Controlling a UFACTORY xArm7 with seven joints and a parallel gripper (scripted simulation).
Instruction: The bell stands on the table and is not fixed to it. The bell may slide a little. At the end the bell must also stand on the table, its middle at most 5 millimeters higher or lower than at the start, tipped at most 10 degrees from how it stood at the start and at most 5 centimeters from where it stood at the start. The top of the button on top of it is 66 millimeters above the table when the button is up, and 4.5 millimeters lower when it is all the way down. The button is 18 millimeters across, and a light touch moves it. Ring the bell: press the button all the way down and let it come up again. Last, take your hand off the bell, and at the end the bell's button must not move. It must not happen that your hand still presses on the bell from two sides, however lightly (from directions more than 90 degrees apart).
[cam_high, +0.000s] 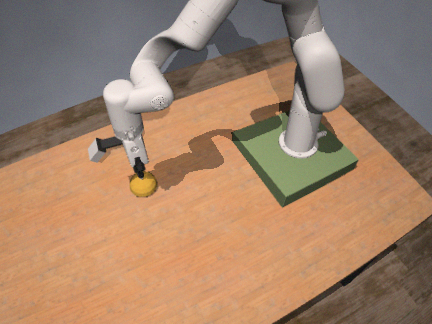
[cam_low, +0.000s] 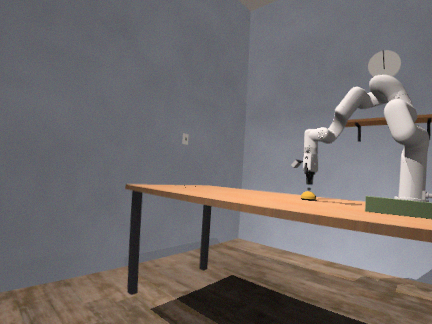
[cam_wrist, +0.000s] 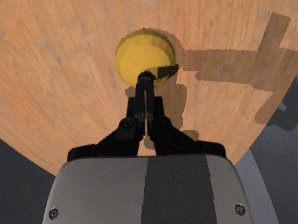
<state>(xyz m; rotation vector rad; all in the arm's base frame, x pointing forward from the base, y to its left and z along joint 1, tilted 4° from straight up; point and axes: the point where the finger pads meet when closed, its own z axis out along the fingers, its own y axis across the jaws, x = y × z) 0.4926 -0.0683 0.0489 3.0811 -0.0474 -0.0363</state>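
Now: the dark button 50 mm below my hand. The rest, counted from my hand: yellow bell 60 mm below.
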